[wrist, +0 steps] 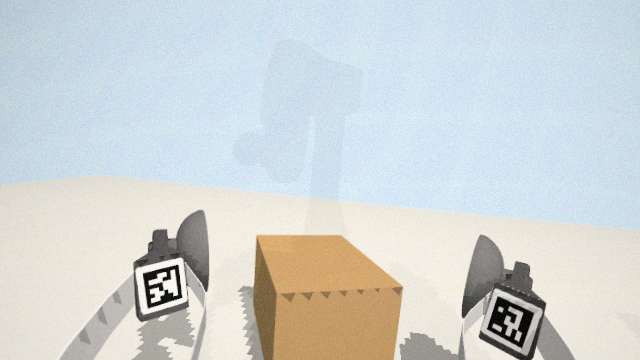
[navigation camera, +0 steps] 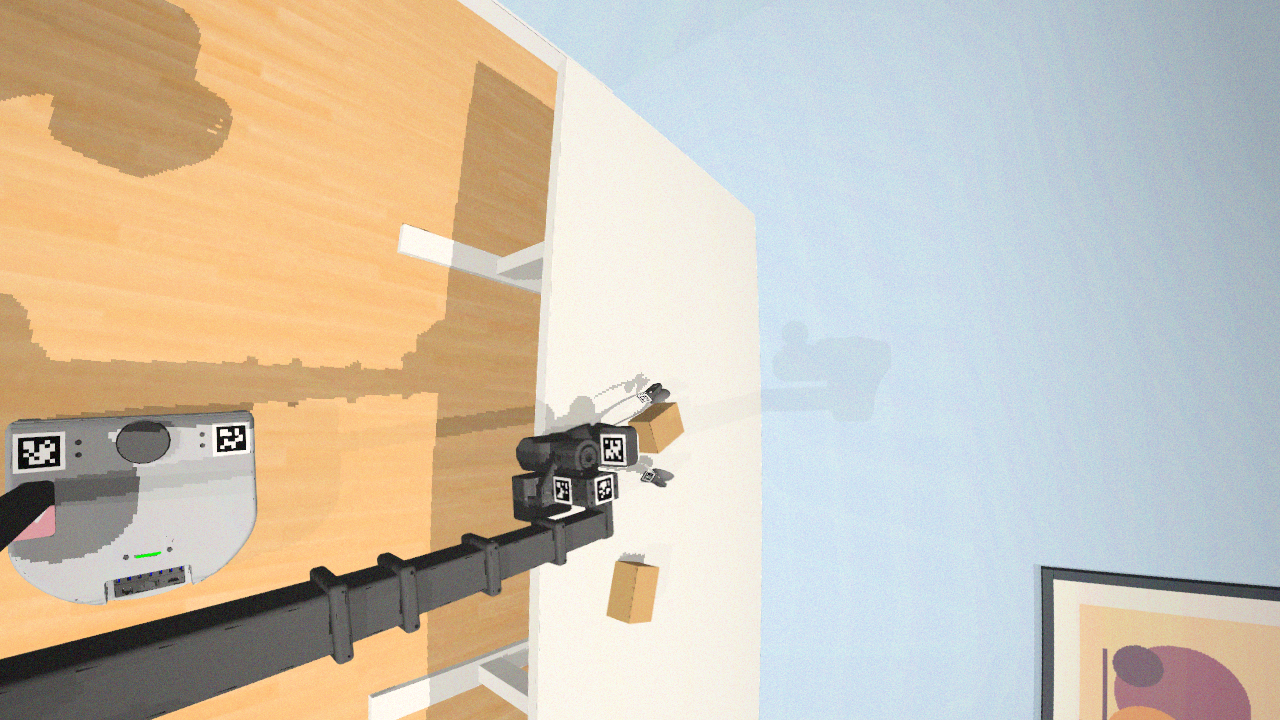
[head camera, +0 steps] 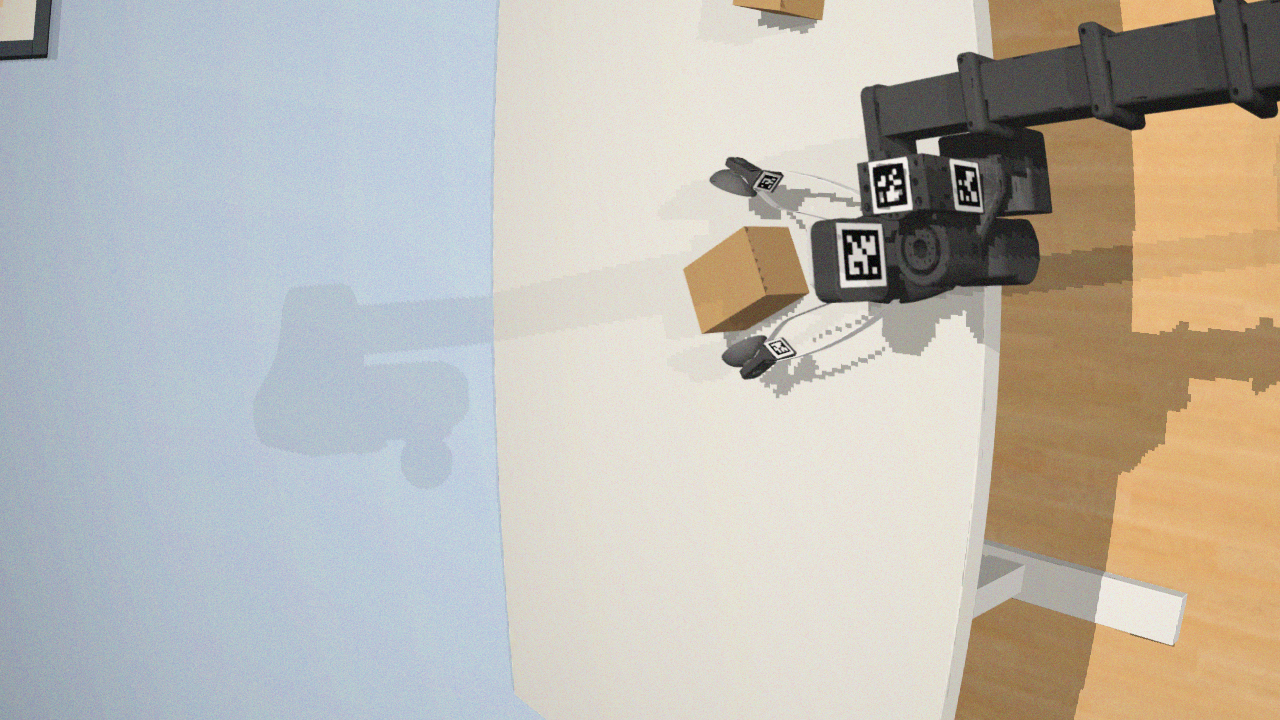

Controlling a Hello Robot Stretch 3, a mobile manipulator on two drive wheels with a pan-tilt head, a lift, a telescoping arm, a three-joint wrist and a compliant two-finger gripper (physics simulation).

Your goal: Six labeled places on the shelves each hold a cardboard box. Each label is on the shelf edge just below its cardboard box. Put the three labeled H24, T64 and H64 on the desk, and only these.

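Frame: origin at the robot's base, x ahead, y left, z up, level; metres.
Seen in the pictures: gripper, fingertip midpoint: [navigation camera: 667,434] [head camera: 724,267]; robot's base, link origin: [navigation camera: 145,439].
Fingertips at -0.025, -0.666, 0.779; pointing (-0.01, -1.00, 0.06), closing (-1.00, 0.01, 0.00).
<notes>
Offsets run from my fingertips to a thing's top centre, as dx, dy, dz. Level surfaces: height alone.
A cardboard box {+0.011, -0.014, -0.009} [head camera: 744,279] [navigation camera: 658,427] [wrist: 330,295] sits on the white desk {dz -0.059} [head camera: 716,537] [navigation camera: 644,268] [wrist: 75,215]. My gripper [head camera: 738,268] [navigation camera: 657,436] [wrist: 336,251] is open around it, with one fingertip on each side. In the wrist view a gap shows between the box and each fingertip. A second cardboard box {-0.259, +0.076, -0.009} [head camera: 780,8] [navigation camera: 632,591] sits on the desk, at the top edge of the head camera view and below the arm in the navigation camera view. The shelves and their labels do not show in these views.
The telescoping arm [head camera: 1056,85] [navigation camera: 447,573] reaches over the desk's front edge. A blue wall [head camera: 223,179] [navigation camera: 939,223] [wrist: 450,100] stands behind the desk. A framed picture [navigation camera: 1047,644] hangs on it. White desk feet [head camera: 1136,608] [navigation camera: 425,243] stick out over the wooden floor.
</notes>
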